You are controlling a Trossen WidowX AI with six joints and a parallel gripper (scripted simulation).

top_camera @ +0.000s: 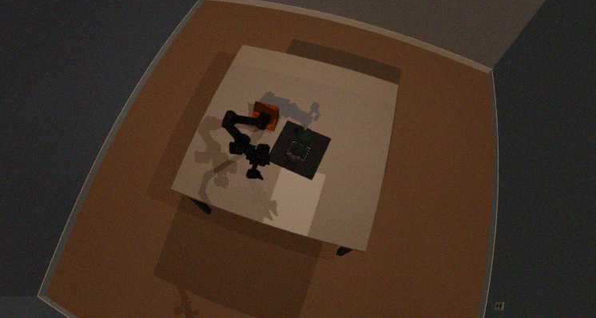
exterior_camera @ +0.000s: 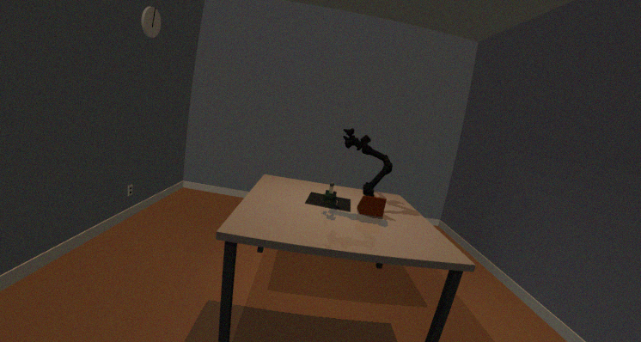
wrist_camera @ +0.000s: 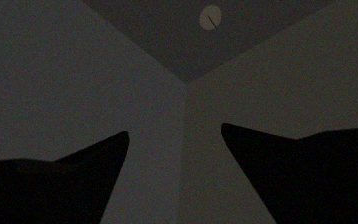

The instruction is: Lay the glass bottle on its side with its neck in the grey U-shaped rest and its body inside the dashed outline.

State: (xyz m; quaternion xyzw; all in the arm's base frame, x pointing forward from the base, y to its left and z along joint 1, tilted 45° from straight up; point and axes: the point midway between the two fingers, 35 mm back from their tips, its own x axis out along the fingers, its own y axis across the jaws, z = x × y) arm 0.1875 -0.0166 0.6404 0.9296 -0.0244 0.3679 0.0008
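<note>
Now: gripper tip 3 cm short of the green glass bottle, 47 cm to the right of it and 40 cm above it. Also, from my gripper tip: dark mat: 2 cm ahead, 39 cm to the left, 50 cm below.
</note>
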